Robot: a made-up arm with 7 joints.
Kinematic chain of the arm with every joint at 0, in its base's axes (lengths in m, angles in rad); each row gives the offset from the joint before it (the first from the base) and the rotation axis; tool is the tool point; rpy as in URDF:
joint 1: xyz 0 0 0.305 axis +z
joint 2: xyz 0 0 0 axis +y
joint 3: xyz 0 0 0.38 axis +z
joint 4: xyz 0.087 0 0 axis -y
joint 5: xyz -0.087 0 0.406 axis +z
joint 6: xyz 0 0 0 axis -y
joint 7: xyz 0.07 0 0 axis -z
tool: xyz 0 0 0 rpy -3.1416 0 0
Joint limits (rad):
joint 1: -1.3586..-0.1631
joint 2: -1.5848..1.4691
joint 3: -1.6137..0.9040
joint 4: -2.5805..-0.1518
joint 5: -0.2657..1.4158
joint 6: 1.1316..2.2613
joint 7: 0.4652..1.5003
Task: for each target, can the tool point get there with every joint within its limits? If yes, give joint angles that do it. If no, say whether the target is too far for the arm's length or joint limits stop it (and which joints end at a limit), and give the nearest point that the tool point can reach.
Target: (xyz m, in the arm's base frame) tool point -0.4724 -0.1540 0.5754
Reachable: yes | joints -1.2645 -0.7764 -1.1972 -2.2039 0.0859 1.9141 1.2743
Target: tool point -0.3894 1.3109 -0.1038
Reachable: no: too far | nearest point -0.2788 0.8119 0.2497 | short by 0.621 m
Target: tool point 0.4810 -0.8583 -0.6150
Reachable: no: too far | nearest point 0.3231 -0.5766 -0.1433 | short by 0.572 m
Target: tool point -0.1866 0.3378 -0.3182
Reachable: no: joint limits stop it (at a limit: joint 1, joint 2, joint 4) | nearest point 0.0946 0.1770 -0.0639 | short by 0.412 m
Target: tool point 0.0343 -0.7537 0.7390
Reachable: yes | joints -1.2627 0.8554 -0.9603 -0.5079 1.1140 1.3967 0.8138
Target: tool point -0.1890 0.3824 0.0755
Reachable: no: joint limits stop it (at a limit: joint 1, joint 2, joint 3, joint 4, joint 6) | nearest point 0.0870 0.2991 0.0758 | short by 0.288 m
